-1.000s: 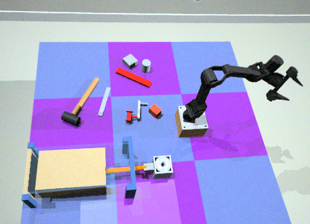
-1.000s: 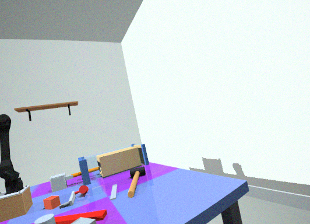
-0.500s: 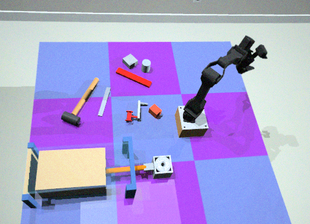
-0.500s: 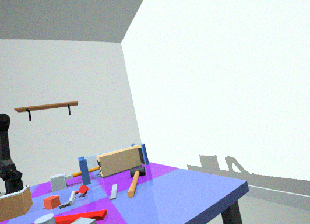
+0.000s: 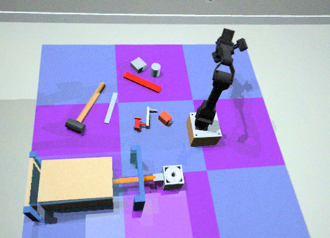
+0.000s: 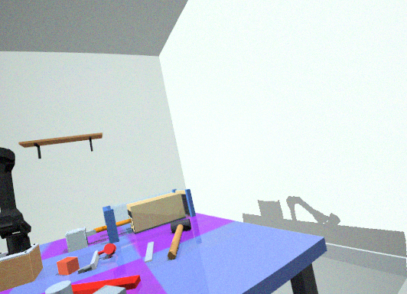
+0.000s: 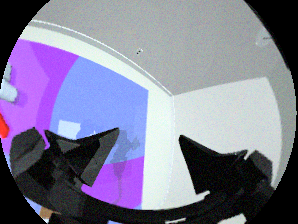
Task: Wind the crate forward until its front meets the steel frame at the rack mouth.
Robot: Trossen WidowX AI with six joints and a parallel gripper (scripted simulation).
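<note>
Right now the winch handle is 44 cm ahead of my gripper tip, 38 cm to the left of it and 21 cm below it. Round my gripper tip: red bar: 48 cm ahead, 13 cm to the left, 22 cm below; then red knob: 46 cm ahead, 42 cm to the left, 21 cm below; then grey block: 52 cm ahead, 2 cm to the left, 21 cm below.
</note>
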